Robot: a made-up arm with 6 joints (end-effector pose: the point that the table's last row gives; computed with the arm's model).
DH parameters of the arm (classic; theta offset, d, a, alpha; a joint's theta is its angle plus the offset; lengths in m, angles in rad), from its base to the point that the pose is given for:
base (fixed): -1.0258 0 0.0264 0
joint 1: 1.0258 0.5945 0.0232 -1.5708
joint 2: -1.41 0 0.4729 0
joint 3: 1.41 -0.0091 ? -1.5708
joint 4: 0 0.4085 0.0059 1.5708
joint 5: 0 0.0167 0.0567 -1.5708
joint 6: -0.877 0 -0.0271 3.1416
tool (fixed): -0.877 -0.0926 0 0
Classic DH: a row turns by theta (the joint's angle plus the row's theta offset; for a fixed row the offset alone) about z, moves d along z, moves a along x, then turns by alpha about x.
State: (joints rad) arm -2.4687 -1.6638 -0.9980 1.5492 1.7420 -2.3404
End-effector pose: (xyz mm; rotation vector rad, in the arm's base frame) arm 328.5 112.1 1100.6 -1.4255 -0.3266 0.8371
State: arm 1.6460 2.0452 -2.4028 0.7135 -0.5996 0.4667
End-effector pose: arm 19.2 701.6 -65.8 0.7387 -0.5183 0.3629
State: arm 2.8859 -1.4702 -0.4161 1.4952 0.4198 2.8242
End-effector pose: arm 5.9 15.5 1012.2 -1.0812 1.5281 -0.6120
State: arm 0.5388 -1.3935 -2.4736 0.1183 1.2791 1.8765
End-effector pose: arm -660.1 -380.5 1086.1 2.4813 -0.8499 -0.3551
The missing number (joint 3, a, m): 0.0971
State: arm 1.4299 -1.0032 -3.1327 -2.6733 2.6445 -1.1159
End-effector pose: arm -43.7 -755.3 947.6 0.5307 -0.2400 -0.2313
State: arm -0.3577 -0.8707 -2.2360 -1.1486 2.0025 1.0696
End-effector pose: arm -306.7 8.6 1351.4 -0.3511 -1.4134 -2.2115
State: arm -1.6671 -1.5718 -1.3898 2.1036 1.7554 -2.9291
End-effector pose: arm 124.3 502.6 1162.0 1.8997 0.8324 -2.2704
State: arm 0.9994 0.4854 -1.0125 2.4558 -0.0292 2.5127
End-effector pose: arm 422.0 454.6 577.2 -0.1219 -0.6224 2.2493
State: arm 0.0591 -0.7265 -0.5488 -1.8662 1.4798 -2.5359
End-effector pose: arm 294.3 -97.6 941.2 -0.6234 2.3868 1.9087
